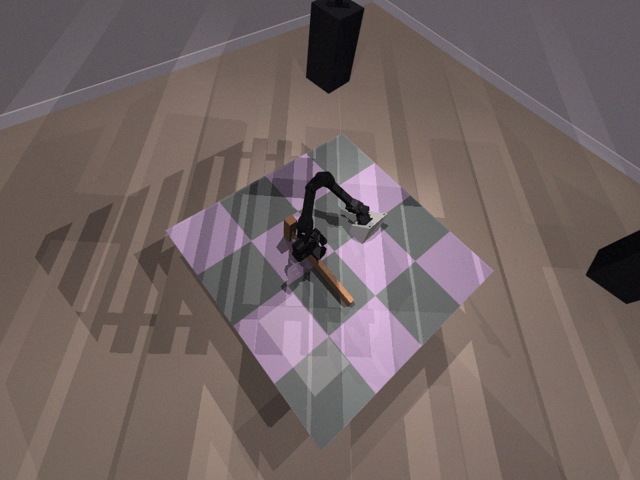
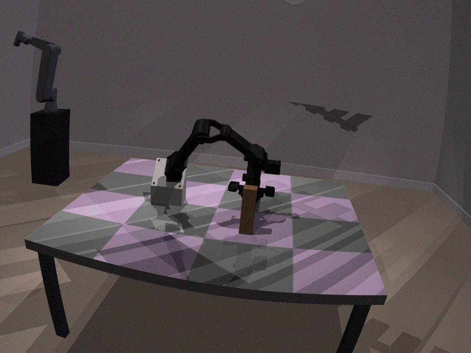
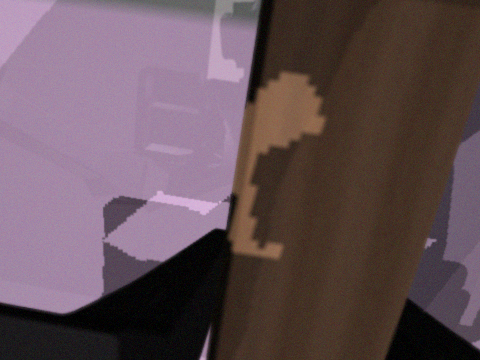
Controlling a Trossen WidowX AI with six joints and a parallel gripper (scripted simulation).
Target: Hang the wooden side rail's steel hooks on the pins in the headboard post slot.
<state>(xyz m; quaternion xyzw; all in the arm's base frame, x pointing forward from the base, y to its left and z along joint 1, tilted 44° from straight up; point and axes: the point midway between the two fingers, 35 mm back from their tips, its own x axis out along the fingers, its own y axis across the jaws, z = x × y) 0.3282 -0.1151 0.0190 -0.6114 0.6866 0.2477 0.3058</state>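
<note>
Now: the wooden headboard post 10 mm behind my gripper tip, 160 mm to the right of it and 40 mm above it.
</note>
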